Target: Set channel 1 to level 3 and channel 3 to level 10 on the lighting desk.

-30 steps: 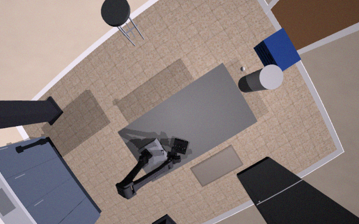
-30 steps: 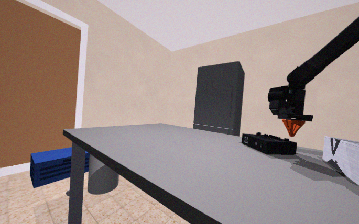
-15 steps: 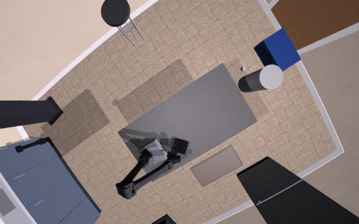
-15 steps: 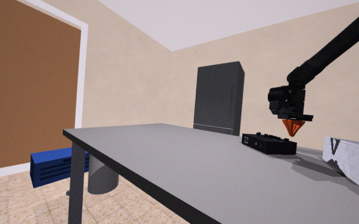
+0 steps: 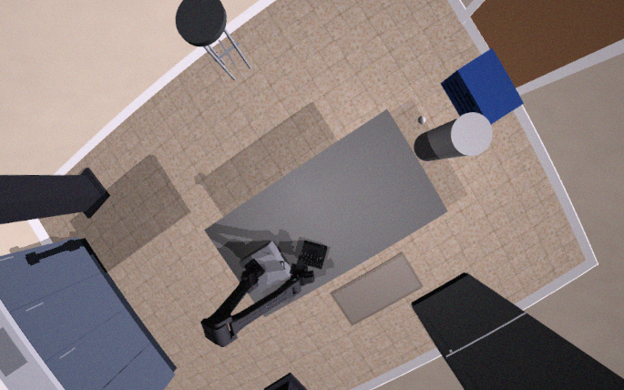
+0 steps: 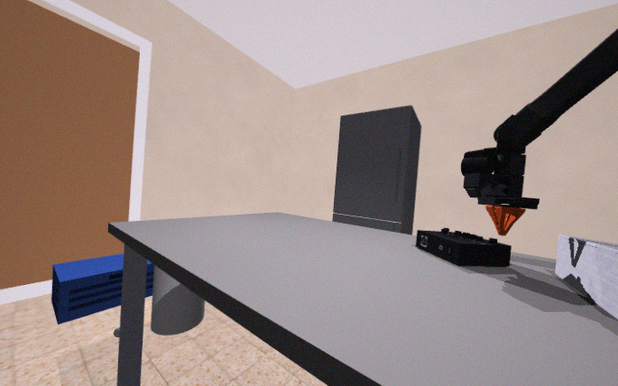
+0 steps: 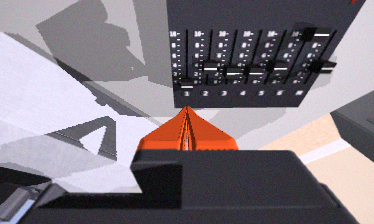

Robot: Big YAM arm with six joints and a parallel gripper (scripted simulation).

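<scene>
Right now the channel 1 fader cap is 2 cm below my hand, 2 cm ahead of it and 1 cm to the left of it. The rest, counted from my hand: channel 3 cap 6 cm ahead, 2 cm below, 1 cm to the right.
</scene>
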